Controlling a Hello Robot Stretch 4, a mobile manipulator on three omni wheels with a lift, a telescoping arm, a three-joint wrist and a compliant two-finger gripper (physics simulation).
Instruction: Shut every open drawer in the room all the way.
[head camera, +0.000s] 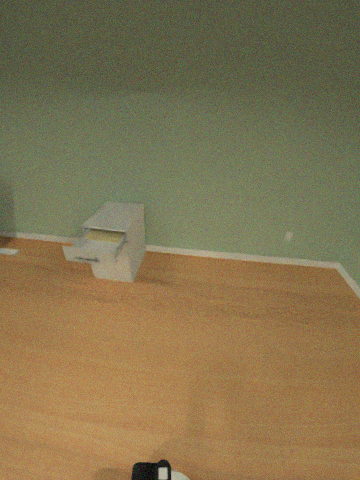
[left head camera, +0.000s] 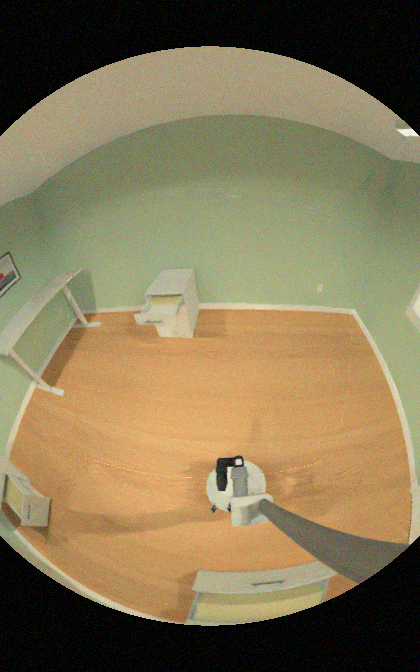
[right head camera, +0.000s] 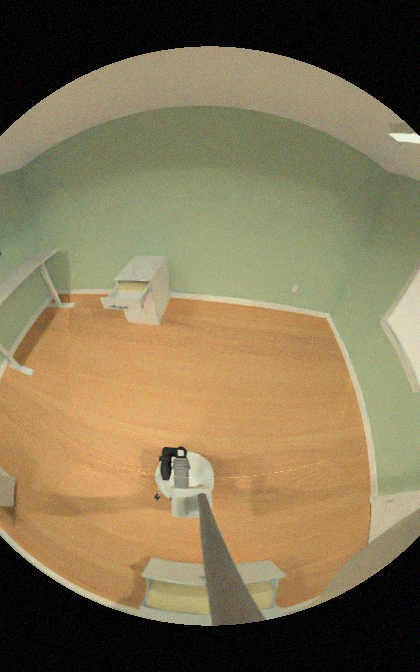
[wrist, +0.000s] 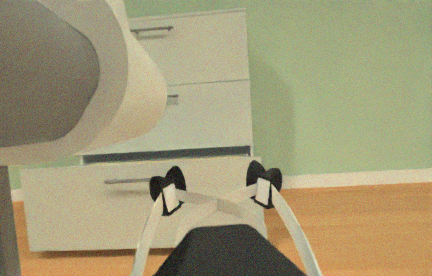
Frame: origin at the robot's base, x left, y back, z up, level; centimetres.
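Seen in the pictures: gripper, fingertip midpoint: (wrist: 215, 178).
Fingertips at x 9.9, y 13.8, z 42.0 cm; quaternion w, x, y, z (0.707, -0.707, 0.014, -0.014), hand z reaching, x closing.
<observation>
A point is followed by its place in that frame.
A white chest with its bottom drawer (wrist: 75, 215) {z 14.9, x -40.7, y 86.8 cm} pulled out fills much of the wrist view; its two upper drawers look shut. A wide drawer (left head camera: 227, 582) (right head camera: 172, 570) with a yellow inside stands open at the bottom of both side head views. My gripper (wrist: 215, 178) {z 42.0, x 10.0, y 13.8 cm} is open and empty, facing the bottom drawer's front; the gap to it is hard to judge. Across the room, a grey-white cabinet (head camera: 138, 245) {z 25.9, x 31.5, y -186.1 cm} (left head camera: 189, 305) (right head camera: 159, 292) has its top drawer (head camera: 80, 253) {z 56.0, x 67.0, y -131.8 cm} (left head camera: 157, 316) (right head camera: 120, 302) far out. At the left, another drawer (left head camera: 37, 509) stands open with yellow inside.
A white desk (left head camera: 40, 305) (right head camera: 27, 272) stands along the left wall. Part of the robot's own body (wrist: 145, 95) {z 49.8, x 5.1, y 7.7 cm} covers the chest's upper left in the wrist view. The robot's round base (left head camera: 252, 480) (right head camera: 200, 467) stands between the far cabinet and the wide drawer.
</observation>
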